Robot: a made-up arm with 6 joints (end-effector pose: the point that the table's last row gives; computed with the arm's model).
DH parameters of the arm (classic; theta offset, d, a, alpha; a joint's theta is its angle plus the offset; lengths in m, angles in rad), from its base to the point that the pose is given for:
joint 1: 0 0.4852 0.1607 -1.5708
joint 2: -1.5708 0 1.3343 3.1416
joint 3: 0 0 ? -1.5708
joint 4: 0 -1.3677 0 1.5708
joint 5: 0 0 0 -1.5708
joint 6: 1.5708 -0.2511 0 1.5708
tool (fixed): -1.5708 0 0 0
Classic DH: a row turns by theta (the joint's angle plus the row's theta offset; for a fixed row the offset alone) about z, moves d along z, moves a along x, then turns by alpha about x.
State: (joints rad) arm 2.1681 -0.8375 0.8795 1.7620 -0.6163 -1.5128
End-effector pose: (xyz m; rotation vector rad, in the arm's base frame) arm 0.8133 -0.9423 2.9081 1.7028 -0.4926 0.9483
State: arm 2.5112 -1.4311 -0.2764 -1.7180 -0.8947 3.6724
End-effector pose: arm 0.4583 -0.5743 2.1384 0.9187 -2.3285 0.3214
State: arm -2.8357 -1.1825 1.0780 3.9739 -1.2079 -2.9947
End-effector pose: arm 2.1880 0.5089 1.9175 2.4684 -0.5300 -0.3493
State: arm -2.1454 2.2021 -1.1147 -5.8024 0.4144 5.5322
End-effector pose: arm 0.2443 0.2912 -0.2609 -2.7213 -1.1172 0.4178
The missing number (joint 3, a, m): 0.1511
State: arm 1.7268 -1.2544 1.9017 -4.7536 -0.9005 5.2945
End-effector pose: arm 0.6027 -2.5663 0.7353 2.5163 -0.6714 -0.1561
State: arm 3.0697 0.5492 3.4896 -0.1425 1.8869 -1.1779
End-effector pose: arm 0.4850 -0.0009 1.5015 -1.2989 0.9551 1.5996
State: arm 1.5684 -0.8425 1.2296 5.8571 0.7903 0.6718
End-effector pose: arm 0.0693 -1.8524 2.5770 2.0368 -1.6025 -0.0302
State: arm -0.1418 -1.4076 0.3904 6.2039 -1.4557 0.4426
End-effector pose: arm -1.3588 0.2139 2.0846 -0.4668 -0.3222 -0.1355
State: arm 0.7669 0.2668 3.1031 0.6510 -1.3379 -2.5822
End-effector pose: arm -0.4980 -0.6855 2.2421 -2.3500 0.4194 -1.4772
